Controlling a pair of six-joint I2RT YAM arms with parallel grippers.
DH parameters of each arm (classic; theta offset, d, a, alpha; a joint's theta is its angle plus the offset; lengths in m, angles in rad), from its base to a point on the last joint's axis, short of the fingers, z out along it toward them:
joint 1: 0 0.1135 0.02 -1.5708
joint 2: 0 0 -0.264 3.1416
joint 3: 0.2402 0 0.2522 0
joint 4: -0.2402 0 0.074 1.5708
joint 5: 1.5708 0 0 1.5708
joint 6: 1.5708 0.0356 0 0
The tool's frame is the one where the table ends.
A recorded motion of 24 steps. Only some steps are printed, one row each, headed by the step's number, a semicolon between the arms.
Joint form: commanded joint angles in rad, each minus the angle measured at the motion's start. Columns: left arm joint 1, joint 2, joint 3, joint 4, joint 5, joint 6; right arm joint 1, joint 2, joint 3, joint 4, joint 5, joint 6.
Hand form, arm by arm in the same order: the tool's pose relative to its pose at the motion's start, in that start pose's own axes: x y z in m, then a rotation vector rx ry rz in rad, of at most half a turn. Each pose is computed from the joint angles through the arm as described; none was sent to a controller.
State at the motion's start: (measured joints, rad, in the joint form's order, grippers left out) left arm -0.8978 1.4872 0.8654 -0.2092 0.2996 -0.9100; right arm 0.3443 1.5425 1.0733 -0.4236 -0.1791 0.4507
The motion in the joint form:
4: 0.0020 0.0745 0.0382 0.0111 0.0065 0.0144; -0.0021 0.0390 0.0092 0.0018 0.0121 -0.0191
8: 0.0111 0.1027 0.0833 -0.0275 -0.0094 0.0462; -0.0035 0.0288 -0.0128 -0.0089 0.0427 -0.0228
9: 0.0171 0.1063 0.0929 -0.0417 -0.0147 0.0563; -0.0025 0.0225 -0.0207 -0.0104 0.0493 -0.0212
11: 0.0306 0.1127 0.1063 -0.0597 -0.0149 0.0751; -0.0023 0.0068 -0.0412 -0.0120 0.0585 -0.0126
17: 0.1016 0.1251 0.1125 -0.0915 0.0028 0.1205; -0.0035 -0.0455 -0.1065 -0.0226 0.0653 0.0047
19: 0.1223 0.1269 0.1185 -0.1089 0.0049 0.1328; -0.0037 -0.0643 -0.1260 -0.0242 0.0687 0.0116
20: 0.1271 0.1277 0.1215 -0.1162 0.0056 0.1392; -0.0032 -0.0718 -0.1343 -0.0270 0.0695 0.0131
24: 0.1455 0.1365 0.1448 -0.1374 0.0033 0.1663; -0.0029 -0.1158 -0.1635 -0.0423 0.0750 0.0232
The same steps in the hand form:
4: -0.0066 0.0000 0.0155 -0.0153 0.0187 0.0055; -0.0005 -0.0032 0.0106 0.0238 0.0190 -0.0126
8: -0.0144 -0.0029 0.0177 -0.0434 0.0139 0.0245; 0.0051 -0.0076 0.0104 0.0616 0.0257 -0.0121
9: -0.0168 -0.0026 0.0171 -0.0543 0.0112 0.0280; 0.0070 -0.0082 0.0097 0.0684 0.0260 -0.0110
11: -0.0213 -0.0012 0.0161 -0.0657 0.0098 0.0337; 0.0115 -0.0103 0.0078 0.0794 0.0276 -0.0018
17: -0.0365 0.0154 0.0113 -0.0978 0.0038 0.0146; 0.0265 -0.0169 0.0014 0.0966 0.0445 0.0197
19: -0.0411 0.0195 0.0087 -0.1103 0.0016 0.0071; 0.0307 -0.0186 -0.0013 0.1009 0.0447 0.0269
20: -0.0422 0.0204 0.0080 -0.1144 0.0029 0.0081; 0.0329 -0.0193 -0.0023 0.1030 0.0477 0.0285
24: -0.0493 0.0212 0.0056 -0.1250 -0.0040 0.0193; 0.0396 -0.0210 -0.0104 0.1082 0.0453 0.0382

